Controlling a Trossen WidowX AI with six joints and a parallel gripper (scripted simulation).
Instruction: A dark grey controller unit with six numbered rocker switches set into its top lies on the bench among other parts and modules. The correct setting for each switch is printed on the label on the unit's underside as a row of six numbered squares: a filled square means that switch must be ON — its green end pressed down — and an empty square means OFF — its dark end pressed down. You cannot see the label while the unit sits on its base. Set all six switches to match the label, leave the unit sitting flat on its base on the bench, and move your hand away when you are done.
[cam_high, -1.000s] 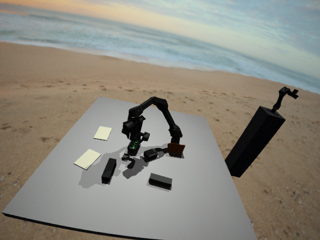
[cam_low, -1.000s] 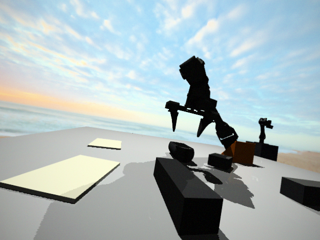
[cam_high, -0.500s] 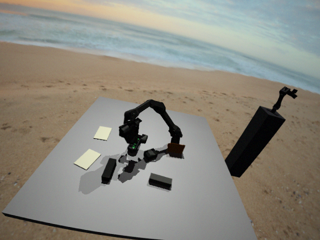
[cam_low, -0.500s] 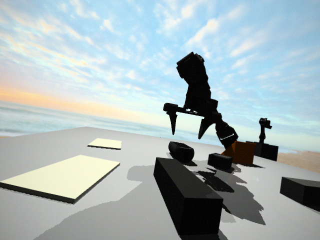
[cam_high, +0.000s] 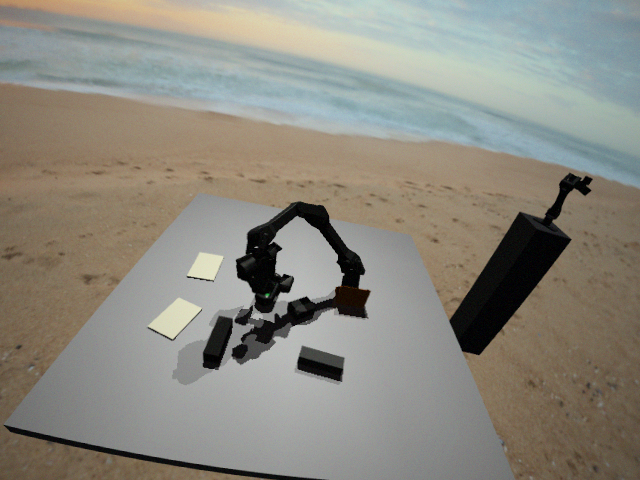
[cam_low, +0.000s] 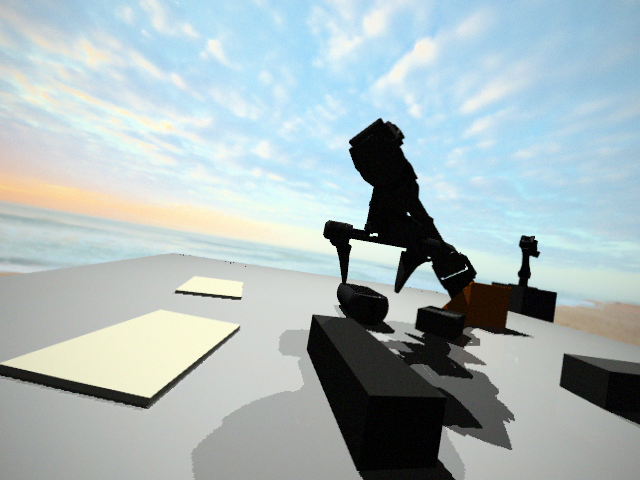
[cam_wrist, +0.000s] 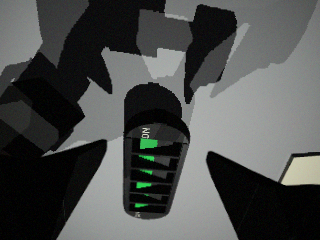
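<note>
Right now the small dark block is 14 cm behind my gripper tip, 1 cm to the right of it and 4 cm below it. Also, from my gripper tip: long black block: 8 cm ahead, 21 cm to the left, 4 cm below; then grey block: 25 cm behind, 19 cm to the left, 4 cm below.
</note>
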